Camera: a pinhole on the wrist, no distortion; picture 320 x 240 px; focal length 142.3 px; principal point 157.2 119.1 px. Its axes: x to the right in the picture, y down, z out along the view. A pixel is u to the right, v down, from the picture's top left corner.
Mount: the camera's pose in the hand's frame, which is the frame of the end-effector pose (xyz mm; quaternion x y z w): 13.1 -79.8 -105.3 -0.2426 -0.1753 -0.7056 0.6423
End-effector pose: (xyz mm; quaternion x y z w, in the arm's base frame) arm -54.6 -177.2 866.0 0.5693 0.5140 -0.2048 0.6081
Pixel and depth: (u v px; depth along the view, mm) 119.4 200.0 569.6
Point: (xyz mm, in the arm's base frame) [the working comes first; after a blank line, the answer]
In the camera's frame: -151.3 323.8 569.6

476.5 -182.9 626.5
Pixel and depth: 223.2 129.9 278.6
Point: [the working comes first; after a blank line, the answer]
In the camera's frame: 129.2 21.1 278.6

17.8 -342.4 764.9
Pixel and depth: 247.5 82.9 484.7
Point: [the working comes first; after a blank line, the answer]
In the camera's frame: 307.6 -123.3 484.7

64.8 -642.4 819.3
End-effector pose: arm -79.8 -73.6 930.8 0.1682 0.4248 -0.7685 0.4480
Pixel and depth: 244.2 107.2 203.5
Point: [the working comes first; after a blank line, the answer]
In the camera's frame: 124.4 -17.0 203.5

-125.7 -172.1 1033.5
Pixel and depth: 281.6 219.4 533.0
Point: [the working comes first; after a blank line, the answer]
In the camera's frame: 466.0 375.7 533.0

-410.6 -714.3 1099.0
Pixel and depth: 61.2 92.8 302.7
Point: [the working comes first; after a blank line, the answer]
In the camera's frame: -204.2 -55.9 302.7

140.5 -163.6 813.4
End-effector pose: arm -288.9 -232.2 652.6 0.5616 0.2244 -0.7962 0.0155
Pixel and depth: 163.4 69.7 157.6
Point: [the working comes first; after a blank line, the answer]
In the camera's frame: 6.9 -54.7 157.6

-305.9 -257.2 678.8
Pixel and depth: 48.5 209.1 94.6
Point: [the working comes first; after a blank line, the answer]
In the camera's frame: -72.3 59.8 94.6

-249.8 -208.2 545.4
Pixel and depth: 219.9 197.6 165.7
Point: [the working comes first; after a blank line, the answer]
In the camera's frame: 73.0 91.4 165.7

-407.5 -178.3 582.7
